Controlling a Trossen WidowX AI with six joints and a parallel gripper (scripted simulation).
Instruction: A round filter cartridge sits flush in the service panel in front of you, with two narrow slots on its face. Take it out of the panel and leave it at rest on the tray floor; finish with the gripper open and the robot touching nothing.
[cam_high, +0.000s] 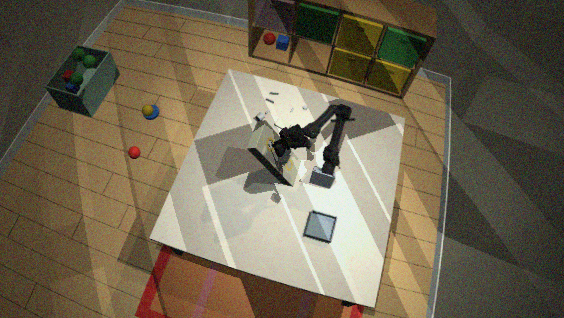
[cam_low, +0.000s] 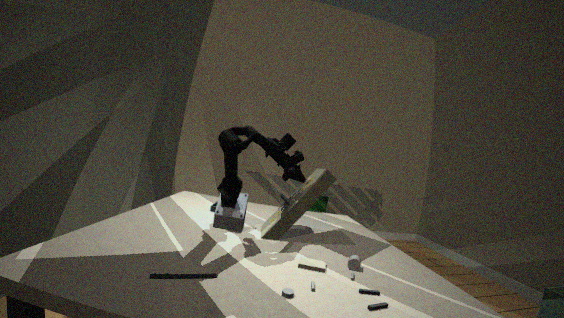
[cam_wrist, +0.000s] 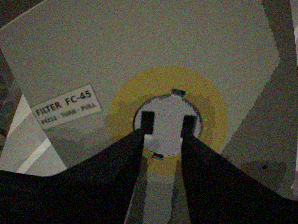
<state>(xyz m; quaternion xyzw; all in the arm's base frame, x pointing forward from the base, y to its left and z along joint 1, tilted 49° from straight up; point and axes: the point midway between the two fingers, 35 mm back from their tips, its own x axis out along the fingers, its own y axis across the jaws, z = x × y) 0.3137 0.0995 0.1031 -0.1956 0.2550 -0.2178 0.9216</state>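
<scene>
My gripper tip is now 30 mm short of the round filter cartridge and 20 mm above it. Also, from my gripper tip: service panel (20 mm behind, 100 mm below); square grey tray (370 mm behind, 300 mm to the left, 260 mm below).
</scene>
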